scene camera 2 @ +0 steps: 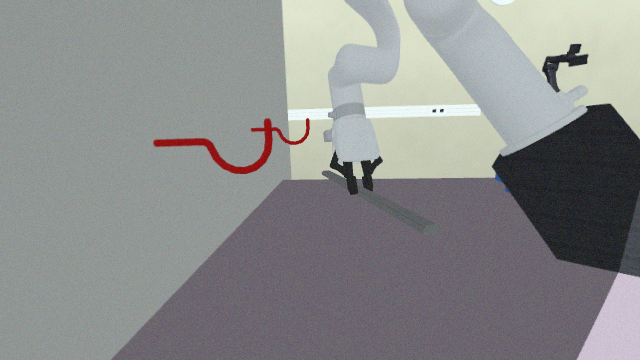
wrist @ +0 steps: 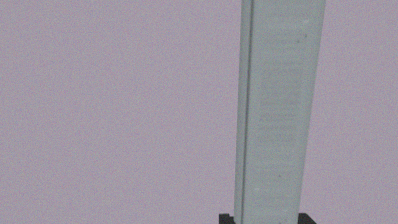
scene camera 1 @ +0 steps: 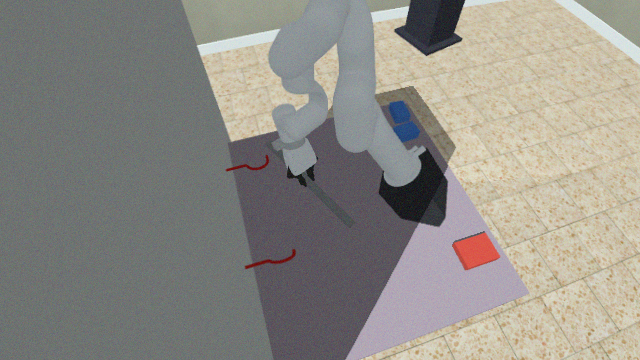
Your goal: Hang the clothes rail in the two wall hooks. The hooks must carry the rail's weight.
red block: scene camera 1 478,250; not seen in scene camera 2 (out of frame); not seen in the wrist view (out of frame)
same spot on grey wall: (scene camera 2: 108,227) = (scene camera 1: 256,305)
